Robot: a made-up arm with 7 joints.
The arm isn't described. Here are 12 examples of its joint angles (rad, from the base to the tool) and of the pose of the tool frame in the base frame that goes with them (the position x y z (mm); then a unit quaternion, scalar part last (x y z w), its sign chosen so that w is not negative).
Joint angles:
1: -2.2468 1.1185 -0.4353 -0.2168 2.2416 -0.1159 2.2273
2: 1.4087 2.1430 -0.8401 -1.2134 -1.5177 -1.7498 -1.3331
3: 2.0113 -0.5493 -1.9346 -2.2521 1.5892 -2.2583 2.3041
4: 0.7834 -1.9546 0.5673 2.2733 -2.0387 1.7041 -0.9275
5: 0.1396 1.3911 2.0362 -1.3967 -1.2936 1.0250 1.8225
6: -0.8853 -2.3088 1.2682 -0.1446 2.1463 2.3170 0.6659
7: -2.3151 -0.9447 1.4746 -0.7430 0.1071 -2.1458 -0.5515
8: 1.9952 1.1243 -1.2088 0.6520 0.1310 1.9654 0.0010
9: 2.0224 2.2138 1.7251 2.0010 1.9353 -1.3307 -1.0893
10: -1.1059 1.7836 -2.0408 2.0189 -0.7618 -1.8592 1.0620
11: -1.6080 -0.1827 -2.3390 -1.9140 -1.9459 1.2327 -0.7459
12: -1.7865 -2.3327 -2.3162 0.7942 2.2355 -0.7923 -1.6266
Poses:
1: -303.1 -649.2 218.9 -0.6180 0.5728 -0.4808 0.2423
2: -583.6 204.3 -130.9 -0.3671 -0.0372 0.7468 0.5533
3: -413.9 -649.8 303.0 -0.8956 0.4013 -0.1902 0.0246
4: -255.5 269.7 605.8 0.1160 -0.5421 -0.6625 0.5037
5: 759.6 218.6 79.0 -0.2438 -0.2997 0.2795 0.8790
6: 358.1 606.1 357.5 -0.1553 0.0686 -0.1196 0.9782
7: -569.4 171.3 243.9 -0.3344 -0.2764 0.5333 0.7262
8: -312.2 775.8 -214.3 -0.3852 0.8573 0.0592 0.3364
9: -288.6 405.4 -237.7 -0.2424 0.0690 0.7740 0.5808
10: 110.0 -828.4 20.9 -0.6033 0.5336 -0.5925 0.0145
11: -445.1 43.3 564.0 -0.6259 -0.0072 0.6821 0.3780
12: 77.4 75.2 -3.3 0.1857 0.5430 0.8175 0.0492
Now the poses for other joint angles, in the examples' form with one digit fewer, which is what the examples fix.
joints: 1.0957 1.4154 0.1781 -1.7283 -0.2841 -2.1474 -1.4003
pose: 423 590 -494 -0.609 -0.264 -0.327 0.672
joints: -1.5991 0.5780 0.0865 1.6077 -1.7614 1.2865 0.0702
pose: 282 -657 -209 -0.982 0.089 -0.036 0.162
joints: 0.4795 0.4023 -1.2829 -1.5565 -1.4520 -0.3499 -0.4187
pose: -79 115 281 0.078 -0.692 0.654 0.297
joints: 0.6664 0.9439 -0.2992 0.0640 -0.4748 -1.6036 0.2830
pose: -104 327 75 -0.349 -0.148 0.807 0.452
